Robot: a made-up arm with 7 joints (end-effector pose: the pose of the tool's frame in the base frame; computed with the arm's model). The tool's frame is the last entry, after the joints.
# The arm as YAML. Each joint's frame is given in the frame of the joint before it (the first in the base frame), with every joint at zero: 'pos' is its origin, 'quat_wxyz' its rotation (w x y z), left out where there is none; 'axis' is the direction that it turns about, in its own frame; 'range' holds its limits. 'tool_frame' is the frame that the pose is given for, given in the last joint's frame.
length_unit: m
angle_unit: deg
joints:
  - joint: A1
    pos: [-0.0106, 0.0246, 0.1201]
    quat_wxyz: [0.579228, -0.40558, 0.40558, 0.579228]
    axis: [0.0, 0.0, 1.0]
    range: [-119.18, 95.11]
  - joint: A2
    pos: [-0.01, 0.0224, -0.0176]
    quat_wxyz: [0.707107, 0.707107, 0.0, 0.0]
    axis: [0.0, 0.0, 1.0]
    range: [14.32, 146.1]
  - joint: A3
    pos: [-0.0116, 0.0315, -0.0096]
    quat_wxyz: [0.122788, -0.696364, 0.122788, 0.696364]
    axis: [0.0, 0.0, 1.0]
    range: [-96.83, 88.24]
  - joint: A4
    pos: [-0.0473, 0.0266, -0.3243]
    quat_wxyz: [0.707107, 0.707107, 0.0, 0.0]
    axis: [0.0, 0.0, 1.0]
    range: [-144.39, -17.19]
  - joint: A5
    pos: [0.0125, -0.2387, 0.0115]
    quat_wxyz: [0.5, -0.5, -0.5, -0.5]
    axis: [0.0, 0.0, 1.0]
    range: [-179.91, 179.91]
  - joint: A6
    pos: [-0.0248, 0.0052, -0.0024]
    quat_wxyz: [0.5, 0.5, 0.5, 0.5]
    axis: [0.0, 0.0, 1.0]
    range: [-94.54, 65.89]
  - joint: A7
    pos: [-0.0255, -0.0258, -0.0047]
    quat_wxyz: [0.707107, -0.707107, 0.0, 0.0]
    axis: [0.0, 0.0, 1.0]
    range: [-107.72, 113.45]
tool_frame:
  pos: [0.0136, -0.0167, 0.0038]
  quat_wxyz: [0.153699, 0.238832, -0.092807, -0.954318]
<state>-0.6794 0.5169 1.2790 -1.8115 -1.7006 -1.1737 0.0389</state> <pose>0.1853 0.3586 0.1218 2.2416 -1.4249 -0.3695</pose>
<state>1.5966 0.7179 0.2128 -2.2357 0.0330 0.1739 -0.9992</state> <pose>-0.1062 0.1750 -0.0560 1.0421 -0.0279 -0.9361</pose>
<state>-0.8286 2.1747 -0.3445 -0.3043 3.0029 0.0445 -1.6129</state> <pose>-0.0942 0.4765 0.4351 0.8602 -1.7417 1.3746</pose>
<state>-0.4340 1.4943 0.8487 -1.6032 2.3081 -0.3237 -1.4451</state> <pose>0.0730 0.3302 0.4101 0.2728 -2.4976 0.6672</pose>
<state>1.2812 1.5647 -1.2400 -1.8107 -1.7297 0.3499 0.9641</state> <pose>-0.3183 0.2227 0.0187 0.0465 0.3355 -1.5095</pose>
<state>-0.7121 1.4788 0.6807 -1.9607 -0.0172 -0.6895 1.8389</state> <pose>0.1182 0.1756 0.3778 -0.6577 -1.9079 -1.1913</pose>
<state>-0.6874 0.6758 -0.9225 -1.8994 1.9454 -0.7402 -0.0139</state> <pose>0.2739 -0.0590 -0.0345 -1.5584 -0.7288 0.3502</pose>
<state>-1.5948 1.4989 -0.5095 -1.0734 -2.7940 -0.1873 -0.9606</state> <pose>0.2668 0.2985 0.4185 -1.5406 -1.5115 0.5598</pose>
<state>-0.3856 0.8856 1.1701 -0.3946 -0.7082 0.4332 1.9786</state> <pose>0.2025 0.4924 -0.1033 -0.5366 -0.9943 2.5675</pose>
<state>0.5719 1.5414 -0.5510 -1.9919 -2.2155 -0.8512 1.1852</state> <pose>0.0621 0.2751 -0.0988 0.4988 0.2176 -2.1973</pose>
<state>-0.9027 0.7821 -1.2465 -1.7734 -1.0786 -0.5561 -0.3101</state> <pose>0.2722 -0.0501 -0.1100 -0.6460 1.8896 2.0793</pose>
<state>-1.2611 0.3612 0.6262 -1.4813 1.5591 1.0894 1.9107</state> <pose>0.3287 0.1327 0.3139 -2.2092 1.0788 0.1788</pose>
